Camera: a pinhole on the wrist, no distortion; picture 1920 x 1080 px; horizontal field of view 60.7 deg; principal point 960.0 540.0 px. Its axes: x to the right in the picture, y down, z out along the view. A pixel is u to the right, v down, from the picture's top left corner.
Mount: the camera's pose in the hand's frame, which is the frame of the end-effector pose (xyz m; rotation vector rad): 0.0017 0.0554 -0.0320 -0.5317 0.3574 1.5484
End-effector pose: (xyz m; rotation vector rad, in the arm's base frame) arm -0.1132 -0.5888 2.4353 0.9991 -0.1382 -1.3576
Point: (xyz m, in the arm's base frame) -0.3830 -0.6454 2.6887
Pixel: outside the picture
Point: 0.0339 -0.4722 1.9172
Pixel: behind the camera
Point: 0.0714 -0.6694 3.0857
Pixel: 1651 850
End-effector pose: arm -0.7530 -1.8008 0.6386 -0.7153 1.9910 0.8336
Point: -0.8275 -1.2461 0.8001
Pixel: 1384 988
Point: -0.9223 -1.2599 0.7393
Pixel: 1566 682
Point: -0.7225 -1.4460 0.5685
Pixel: 569 436
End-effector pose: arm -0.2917 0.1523 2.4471 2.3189 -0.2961 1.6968
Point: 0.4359 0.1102 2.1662
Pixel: outside the picture
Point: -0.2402 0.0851 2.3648
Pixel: outside the picture
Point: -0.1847 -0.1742 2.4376
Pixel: 1274 219
